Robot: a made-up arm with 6 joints.
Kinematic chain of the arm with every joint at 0, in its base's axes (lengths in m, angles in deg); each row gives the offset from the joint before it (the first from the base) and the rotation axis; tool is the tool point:
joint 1: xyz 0 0 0.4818 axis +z
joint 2: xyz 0.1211 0 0 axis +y
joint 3: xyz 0 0 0.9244 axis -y
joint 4: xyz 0 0 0.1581 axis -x
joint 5: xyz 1.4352 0 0 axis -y
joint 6: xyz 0.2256 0 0 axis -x
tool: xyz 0 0 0
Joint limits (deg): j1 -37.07..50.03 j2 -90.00..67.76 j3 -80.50..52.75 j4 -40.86..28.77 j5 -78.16..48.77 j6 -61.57..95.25
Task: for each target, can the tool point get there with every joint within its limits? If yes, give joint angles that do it. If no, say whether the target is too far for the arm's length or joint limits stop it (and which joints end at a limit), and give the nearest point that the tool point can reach.
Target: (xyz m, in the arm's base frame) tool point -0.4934 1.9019 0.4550
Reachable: no: joint limits stop it (at a limit: joint 1, joint 4, joint 5) | nearest point 0.6220 0.9669 0.4550 | short by 1.455 m
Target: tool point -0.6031 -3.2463 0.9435
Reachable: no: too far | nearest point -1.3522 -1.7860 1.2125 | short by 1.663 m
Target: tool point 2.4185 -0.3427 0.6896
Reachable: yes | joints -7.89 49.26 28.60 -9.67 11.37 -44.79
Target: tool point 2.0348 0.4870 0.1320
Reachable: yes | joints 11.97 49.20 12.23 -19.21 -47.08 2.28
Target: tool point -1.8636 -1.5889 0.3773
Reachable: no: joint limits stop it (at a limit: joint 2, joint 3, joint 5) | nearest point -1.7217 -1.4679 1.1796 | short by 0.824 m
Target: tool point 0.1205 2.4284 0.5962
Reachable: no: joint limits stop it (at a limit: joint 1, joint 4, joint 5) | nearest point 1.1346 1.5784 0.5962 | short by 1.323 m
